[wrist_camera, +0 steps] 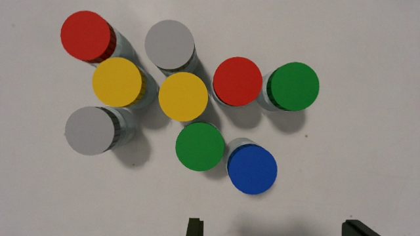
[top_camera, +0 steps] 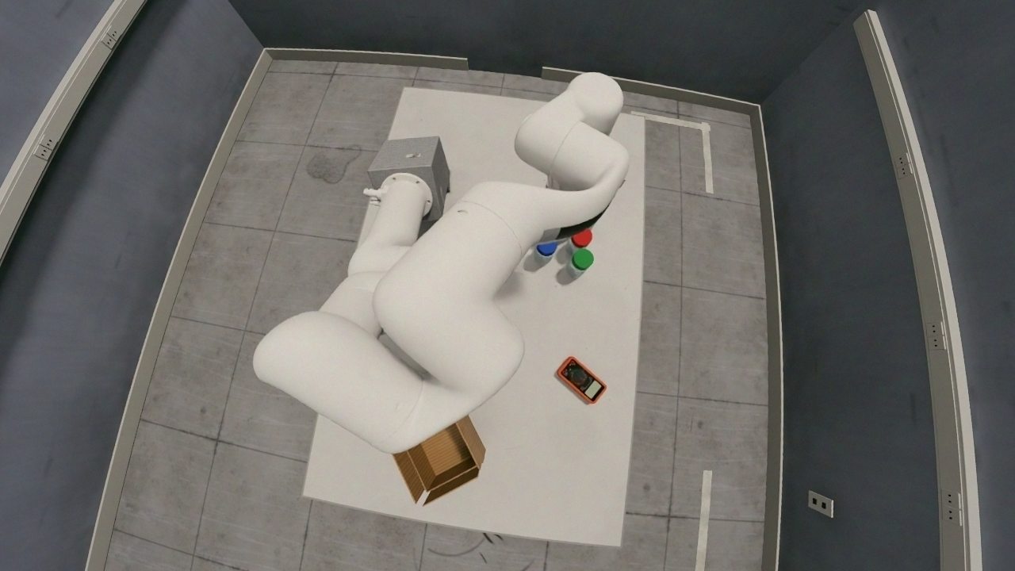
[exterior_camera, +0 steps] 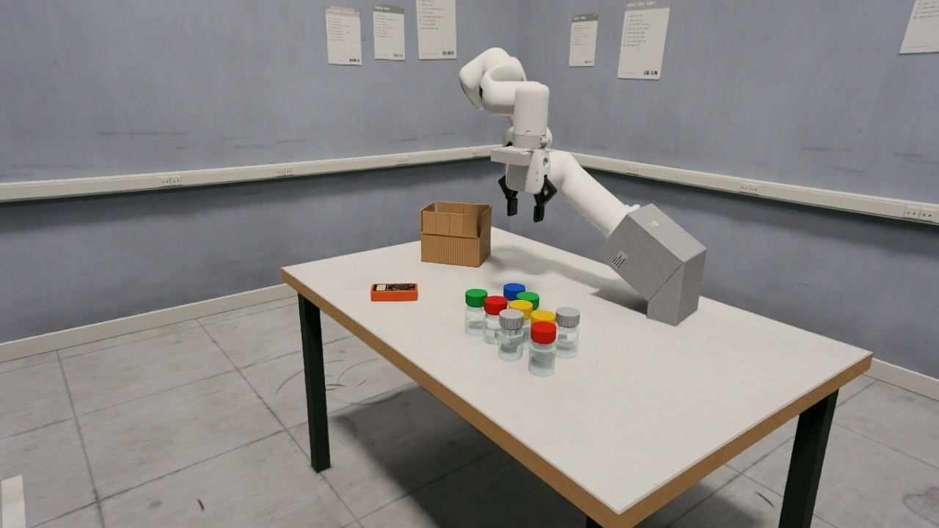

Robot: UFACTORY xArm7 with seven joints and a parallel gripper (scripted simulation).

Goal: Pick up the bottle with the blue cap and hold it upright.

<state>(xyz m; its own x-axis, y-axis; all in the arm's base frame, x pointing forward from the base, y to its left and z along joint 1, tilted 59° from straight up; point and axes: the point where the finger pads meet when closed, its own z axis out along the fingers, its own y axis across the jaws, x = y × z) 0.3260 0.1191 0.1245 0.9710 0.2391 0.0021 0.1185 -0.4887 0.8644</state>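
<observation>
The blue-capped bottle is 25 cm below my hand, 2 cm to the right of it and 1 cm ahead of it. From my hand the other things lie so: orange multimeter: 37 cm to the right, 28 cm below, 12 cm ahead.
</observation>
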